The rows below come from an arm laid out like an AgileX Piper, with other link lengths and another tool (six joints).
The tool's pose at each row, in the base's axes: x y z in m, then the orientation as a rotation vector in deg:
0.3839 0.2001 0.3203 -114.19 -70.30 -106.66
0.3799 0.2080 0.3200 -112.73 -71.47 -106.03
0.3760 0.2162 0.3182 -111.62 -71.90 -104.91
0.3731 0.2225 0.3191 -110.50 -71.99 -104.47
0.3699 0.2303 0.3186 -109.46 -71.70 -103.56
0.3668 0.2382 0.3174 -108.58 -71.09 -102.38
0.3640 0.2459 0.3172 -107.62 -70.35 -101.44
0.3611 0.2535 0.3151 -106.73 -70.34 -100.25
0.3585 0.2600 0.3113 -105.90 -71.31 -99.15
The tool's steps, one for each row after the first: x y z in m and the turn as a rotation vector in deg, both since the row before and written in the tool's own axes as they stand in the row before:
0.0037 -0.0078 0.0018 1.29 0.61 -0.37
0.0025 -0.0085 0.0026 1.34 0.44 0.29
0.0039 -0.0055 0.0017 0.84 0.65 0.23
0.0033 -0.0072 0.0029 1.05 0.60 0.68
0.0026 -0.0074 0.0034 1.11 0.51 1.01
0.0032 -0.0067 0.0034 0.96 0.65 1.00
0.0013 -0.0074 0.0038 1.22 0.35 0.60
-0.0008 -0.0070 0.0038 1.30 0.06 -0.13

